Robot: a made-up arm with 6 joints.
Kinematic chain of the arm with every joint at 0, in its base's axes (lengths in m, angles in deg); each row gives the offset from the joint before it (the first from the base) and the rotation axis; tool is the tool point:
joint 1: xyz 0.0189 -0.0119 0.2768 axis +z
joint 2: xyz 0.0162 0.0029 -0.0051 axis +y
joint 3: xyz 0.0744 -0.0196 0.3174 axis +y
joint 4: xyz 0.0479 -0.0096 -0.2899 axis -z
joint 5: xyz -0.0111 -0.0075 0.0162 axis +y
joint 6: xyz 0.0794 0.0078 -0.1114 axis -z
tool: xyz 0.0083 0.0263 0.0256
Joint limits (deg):
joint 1: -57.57..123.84
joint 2: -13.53..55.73
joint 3: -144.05..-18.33
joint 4: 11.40..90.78
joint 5: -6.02..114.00
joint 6: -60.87..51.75
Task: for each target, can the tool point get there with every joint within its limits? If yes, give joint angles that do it. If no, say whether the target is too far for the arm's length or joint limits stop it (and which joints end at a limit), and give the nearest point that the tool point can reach.
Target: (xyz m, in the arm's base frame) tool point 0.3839 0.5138 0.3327
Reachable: yes | joints 52.44 42.83 -110.67 41.24 63.82 -42.50
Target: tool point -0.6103 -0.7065 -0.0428
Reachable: no: too far | nearest point 0.0510 -0.3028 0.0411 | short by 0.779 m
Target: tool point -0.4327 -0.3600 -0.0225
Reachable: no: joint limits stop it (at a limit: joint 1, joint 2, joint 3, joint 4, joint 5, joint 6) | nearest point -0.0074 -0.2110 0.0781 | short by 0.462 m
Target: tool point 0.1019 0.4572 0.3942
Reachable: yes | joints 82.16 3.75 -57.66 47.41 43.69 38.44
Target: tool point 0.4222 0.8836 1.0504
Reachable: no: too far | nearest point 0.2601 0.5238 0.7322 | short by 0.507 m
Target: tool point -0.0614 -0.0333 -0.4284
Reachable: no: joint limits stop it (at a limit: joint 1, joint 2, joint 4, joint 6) | nearest point -0.0873 0.1351 0.0013 | short by 0.462 m
